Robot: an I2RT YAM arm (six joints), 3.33 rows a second.
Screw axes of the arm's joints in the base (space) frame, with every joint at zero. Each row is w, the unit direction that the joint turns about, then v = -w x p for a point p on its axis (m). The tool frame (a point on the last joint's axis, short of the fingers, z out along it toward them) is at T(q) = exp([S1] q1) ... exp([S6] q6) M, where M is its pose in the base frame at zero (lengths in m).
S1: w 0 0 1 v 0 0 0
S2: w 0 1 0 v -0.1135 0 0.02
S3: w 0 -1 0 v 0.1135 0 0.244
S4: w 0 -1 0 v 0.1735 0 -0.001
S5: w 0 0 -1 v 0 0.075 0
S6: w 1 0 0 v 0 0.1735 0
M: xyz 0.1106 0 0.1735 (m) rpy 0 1.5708 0 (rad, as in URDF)
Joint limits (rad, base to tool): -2.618..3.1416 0..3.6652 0..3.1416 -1.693..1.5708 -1.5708..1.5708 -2.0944..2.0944
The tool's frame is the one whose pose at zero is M.
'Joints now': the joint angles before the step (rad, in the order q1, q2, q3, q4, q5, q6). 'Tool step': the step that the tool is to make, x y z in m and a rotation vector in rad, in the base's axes. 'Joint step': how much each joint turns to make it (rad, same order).
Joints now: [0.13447 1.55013 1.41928 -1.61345 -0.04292 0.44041]
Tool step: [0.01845 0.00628 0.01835 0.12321 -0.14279 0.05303]
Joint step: [0.00114 0.02059 0.09917 0.07401 -0.09727 -0.06180]
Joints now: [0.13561 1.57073 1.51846 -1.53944 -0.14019 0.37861]
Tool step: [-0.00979 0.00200 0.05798 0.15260 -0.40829 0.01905]
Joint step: [-0.00037 -0.14762 0.06602 0.21171 -0.09728 -0.00076]
